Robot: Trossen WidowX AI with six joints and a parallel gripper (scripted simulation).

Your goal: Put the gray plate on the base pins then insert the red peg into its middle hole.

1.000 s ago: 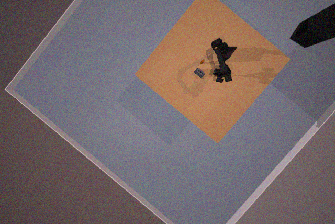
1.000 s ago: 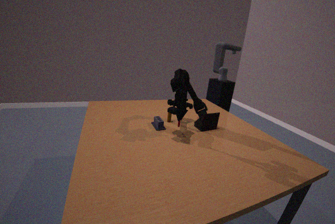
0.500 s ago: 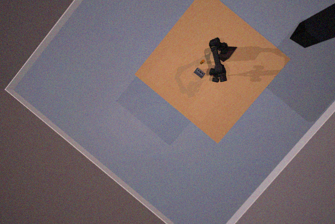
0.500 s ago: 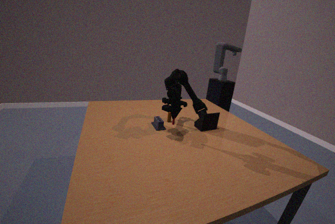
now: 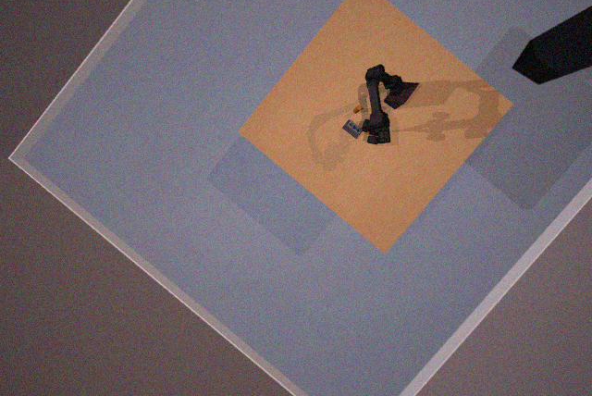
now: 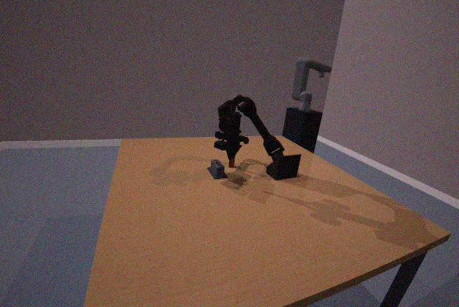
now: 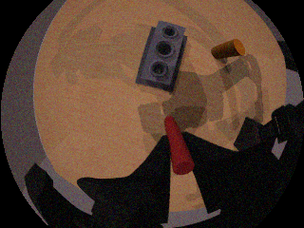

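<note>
My gripper tip is now 20 mm short of the gray plate, 90 mm to the left of it and 70 mm above it. From my gripper tip the other things lie so: base (20 mm ahead, 90 mm to the right, 110 mm below); then red peg (right at my gripper tip).
</note>
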